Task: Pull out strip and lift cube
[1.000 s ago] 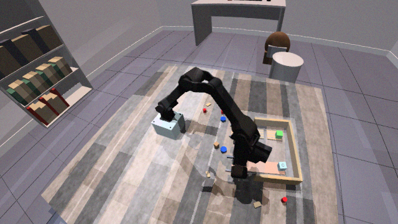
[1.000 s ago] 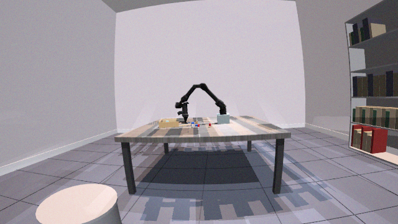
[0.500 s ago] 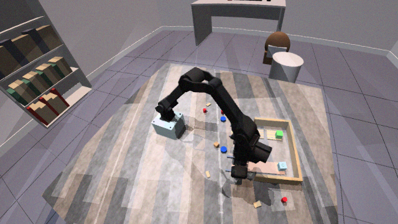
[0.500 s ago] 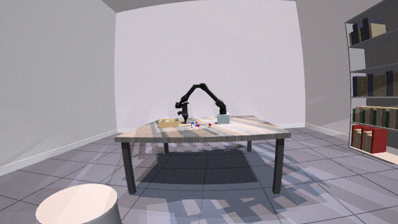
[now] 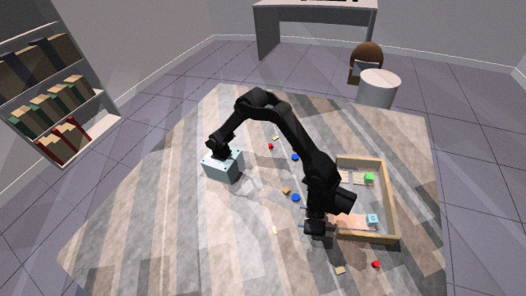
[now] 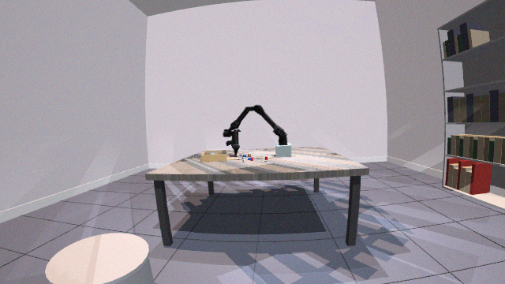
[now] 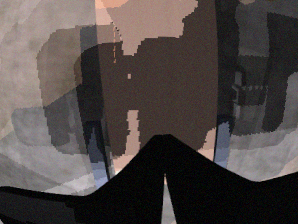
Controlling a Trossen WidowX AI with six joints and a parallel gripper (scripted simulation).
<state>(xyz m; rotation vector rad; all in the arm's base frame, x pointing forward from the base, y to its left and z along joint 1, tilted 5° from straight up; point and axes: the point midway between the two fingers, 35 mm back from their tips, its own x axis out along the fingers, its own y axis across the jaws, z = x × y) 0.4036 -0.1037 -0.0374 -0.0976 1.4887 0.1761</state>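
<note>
My gripper tip is now 9 cm short of the pink strip and 2 cm to the right of it.
</note>
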